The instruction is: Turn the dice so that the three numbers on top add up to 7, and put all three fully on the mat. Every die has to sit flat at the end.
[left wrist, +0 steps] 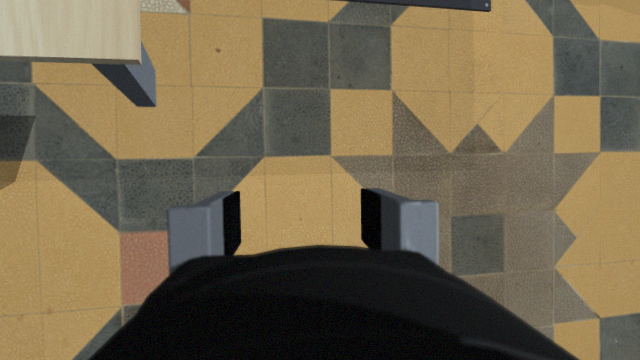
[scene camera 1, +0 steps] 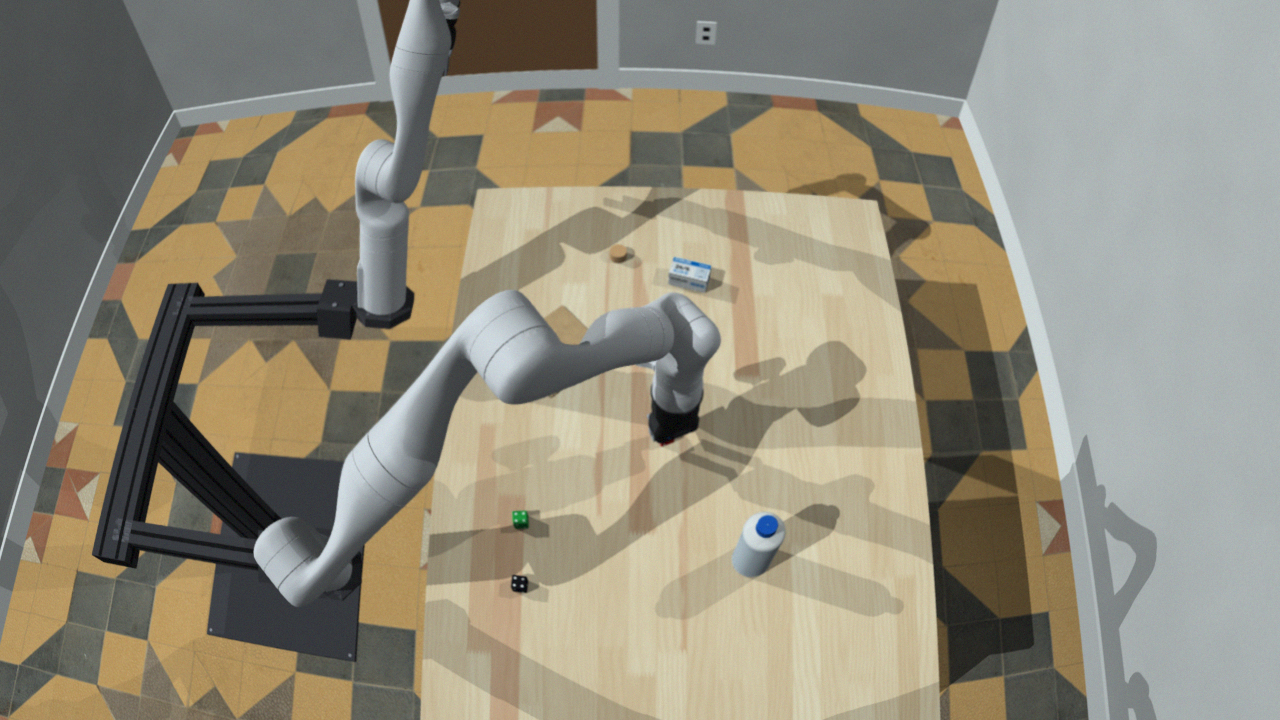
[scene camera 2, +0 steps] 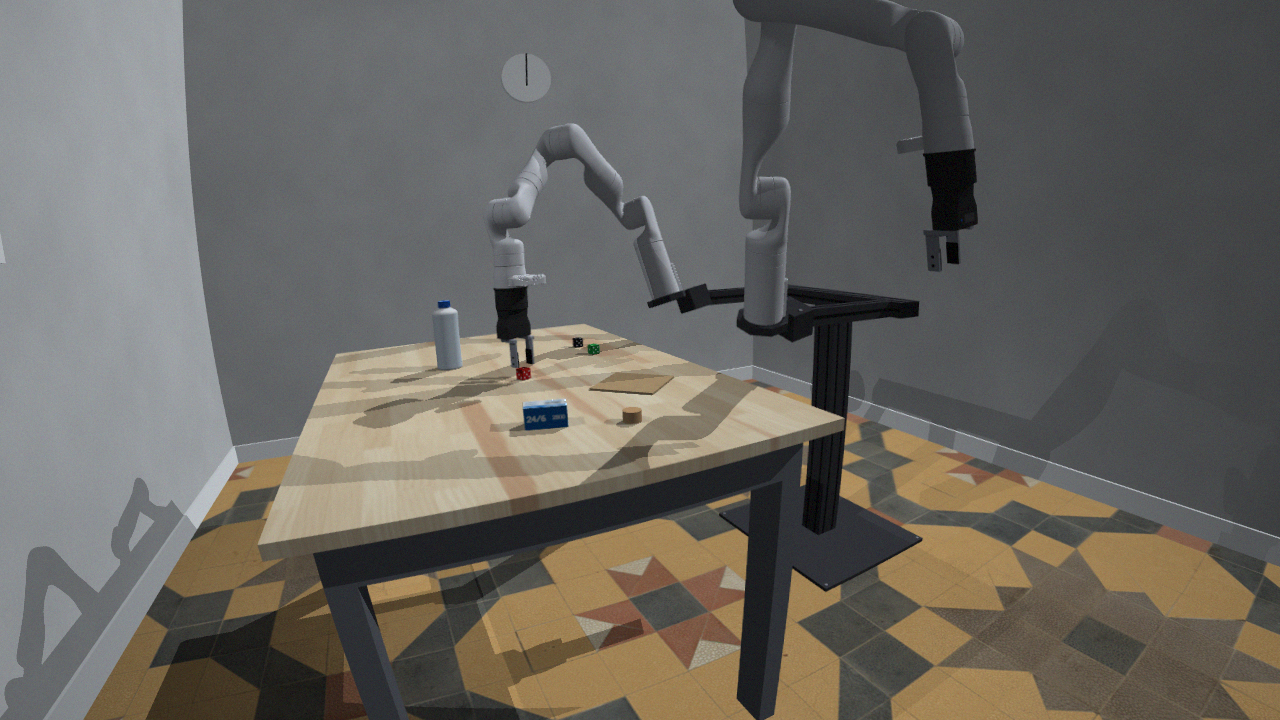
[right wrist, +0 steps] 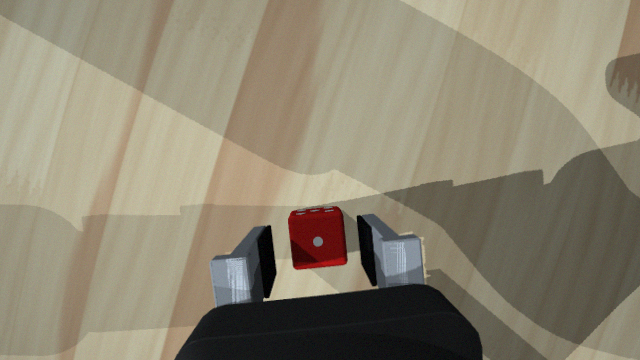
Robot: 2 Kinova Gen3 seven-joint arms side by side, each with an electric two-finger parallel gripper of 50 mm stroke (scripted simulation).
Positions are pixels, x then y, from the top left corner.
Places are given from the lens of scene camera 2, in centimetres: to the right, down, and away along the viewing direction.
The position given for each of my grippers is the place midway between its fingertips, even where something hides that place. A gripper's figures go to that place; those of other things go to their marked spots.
my left gripper [scene camera 2: 944, 266]: 48, -15, 78
my right gripper [scene camera 2: 523, 365]: -27, 1, 124
